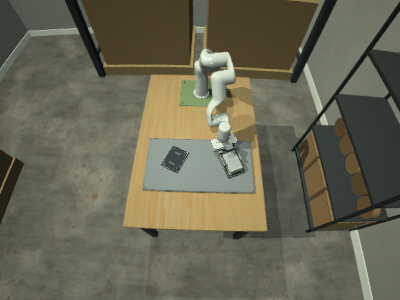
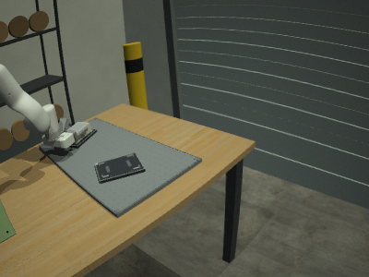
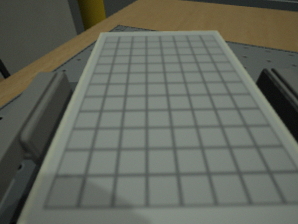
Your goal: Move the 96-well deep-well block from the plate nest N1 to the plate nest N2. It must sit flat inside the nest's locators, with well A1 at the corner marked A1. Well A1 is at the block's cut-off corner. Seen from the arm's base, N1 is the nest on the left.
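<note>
My hand is 10 mm short of the white 96-well deep-well block and 10 mm above it.
</note>
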